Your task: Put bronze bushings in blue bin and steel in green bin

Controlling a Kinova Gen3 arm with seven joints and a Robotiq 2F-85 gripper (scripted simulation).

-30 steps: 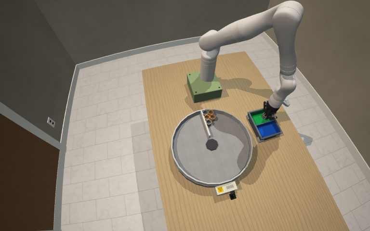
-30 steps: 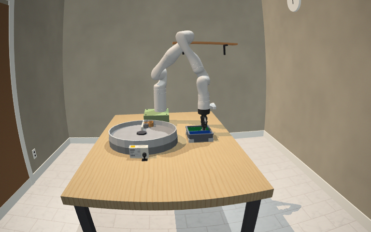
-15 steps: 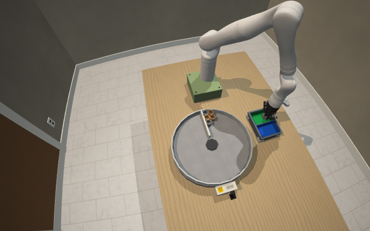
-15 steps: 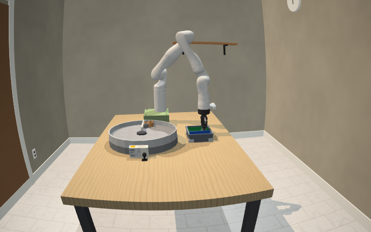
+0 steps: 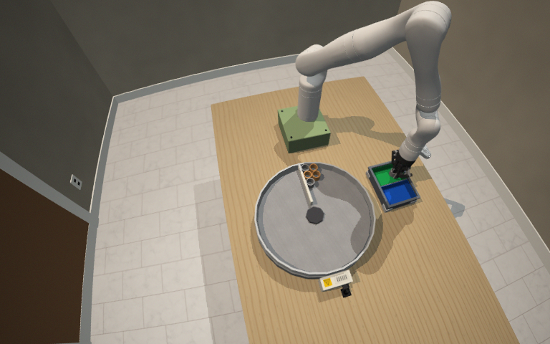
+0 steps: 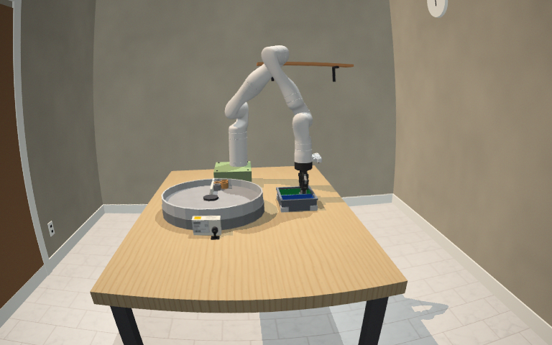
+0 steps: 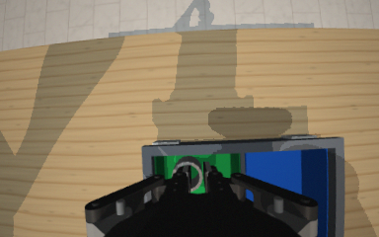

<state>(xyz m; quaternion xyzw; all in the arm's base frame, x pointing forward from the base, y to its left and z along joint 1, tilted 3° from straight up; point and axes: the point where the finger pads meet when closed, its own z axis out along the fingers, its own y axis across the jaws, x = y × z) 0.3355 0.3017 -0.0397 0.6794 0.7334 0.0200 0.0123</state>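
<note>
Right now my hand is 5 cm short of the blue bin, 3 cm to the left of it and 1 cm above it. Also, from my hand: turntable (38 cm to the right, 12 cm ahead, 2 cm above).
</note>
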